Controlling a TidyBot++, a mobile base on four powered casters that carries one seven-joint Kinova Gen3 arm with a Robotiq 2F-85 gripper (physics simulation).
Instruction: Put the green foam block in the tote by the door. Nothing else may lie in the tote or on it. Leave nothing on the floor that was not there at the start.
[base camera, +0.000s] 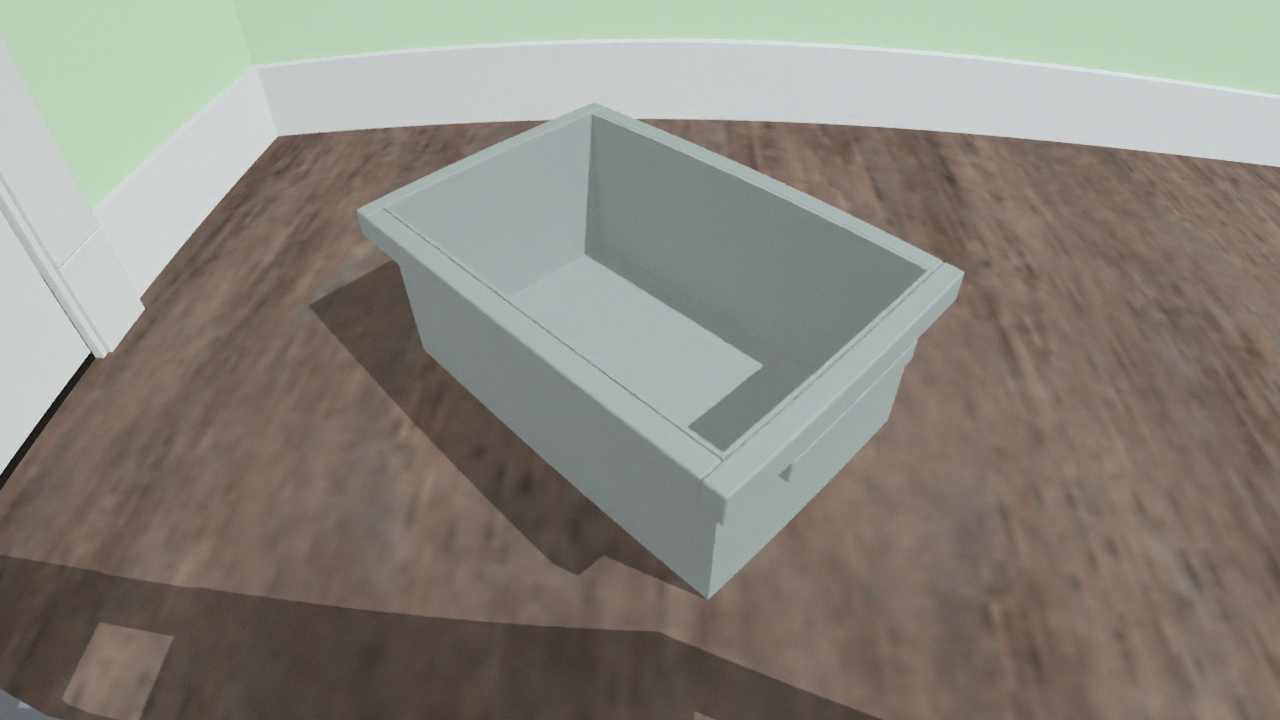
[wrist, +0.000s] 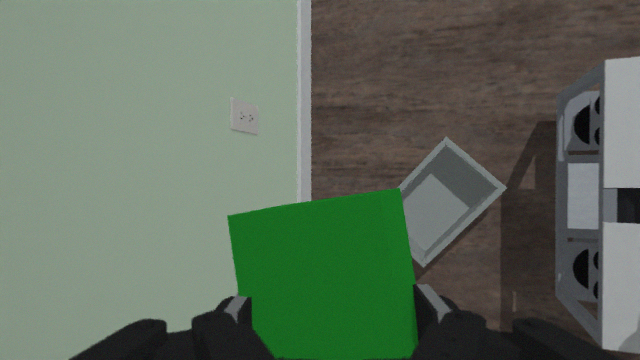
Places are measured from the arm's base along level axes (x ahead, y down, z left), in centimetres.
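Pixels of known places: gripper, between the fingertips: (wrist: 335, 307).
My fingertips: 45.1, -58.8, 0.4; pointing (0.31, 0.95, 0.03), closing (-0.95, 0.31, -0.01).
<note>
Ahead of a thing's pixels: the offset from my fingertips to its middle, as dx, dy, dz. "pt": to the spot under its first point.
A grey tote {-1.3, +92.5, +1.9} (base camera: 554, 349) (wrist: 482, 207) stands open on the floor near the door frame, turned at an angle to the wall; no object shows inside it in the base camera view. The green foam block {-0.3, -0.8, -0.2} (wrist: 325, 260) is held in my gripper (wrist: 335, 307), which is shut on it with a finger at each side. In the wrist view the block hangs above the floor and hides the tote's left part and the foot of the wall. The gripper and the block do not show in the base camera view.
A white door frame {pt +2.0, +93.4, +46.3} (base camera: 93, 295) is at the left. A white baseboard (base camera: 671, 80) (wrist: 304, 100) and a green wall (base camera: 716, 22) (wrist: 125, 150) stand behind the tote. The wall has an outlet {+39.7, +58.5, -19.1} (wrist: 244, 116). My base (wrist: 582, 195) is at the right of the wrist view; a shadow lies before it.
</note>
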